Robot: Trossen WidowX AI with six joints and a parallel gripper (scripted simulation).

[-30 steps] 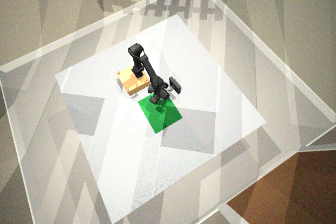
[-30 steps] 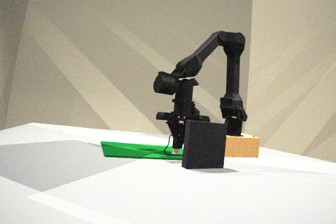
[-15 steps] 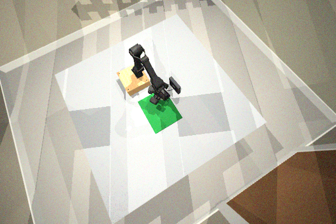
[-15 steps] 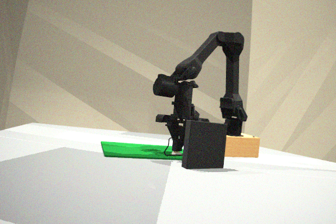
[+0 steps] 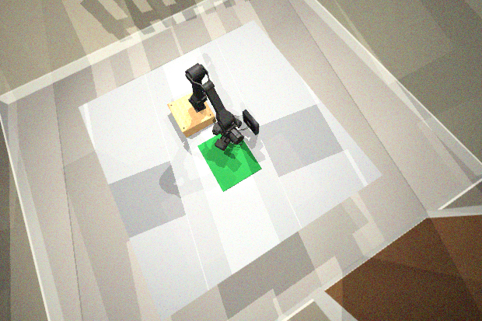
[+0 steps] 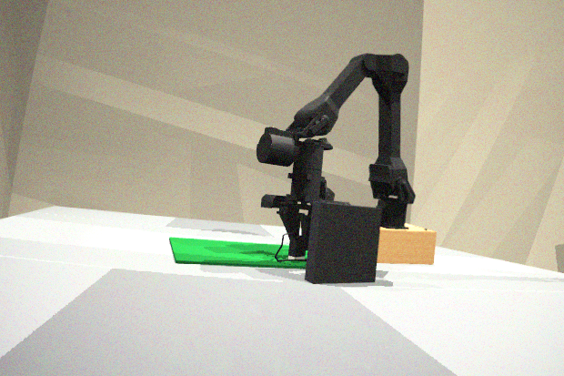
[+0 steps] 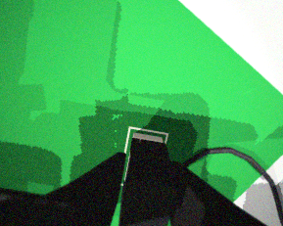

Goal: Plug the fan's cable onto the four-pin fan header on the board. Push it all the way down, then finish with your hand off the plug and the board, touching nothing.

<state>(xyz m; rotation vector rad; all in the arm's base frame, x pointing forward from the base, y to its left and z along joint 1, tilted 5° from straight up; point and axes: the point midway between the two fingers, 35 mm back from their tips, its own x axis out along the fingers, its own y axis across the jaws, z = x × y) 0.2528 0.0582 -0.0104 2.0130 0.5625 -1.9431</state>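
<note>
My gripper tip is 10 mm below the black fan cable plug and 10 mm short of it. From my gripper tip the other things lie so: square fan 140 mm to the left, 40 mm above, 10 mm behind; then green board 80 mm ahead, 60 mm to the right, 40 mm below; then four-pin header 20 mm below, 10 mm ahead.
</note>
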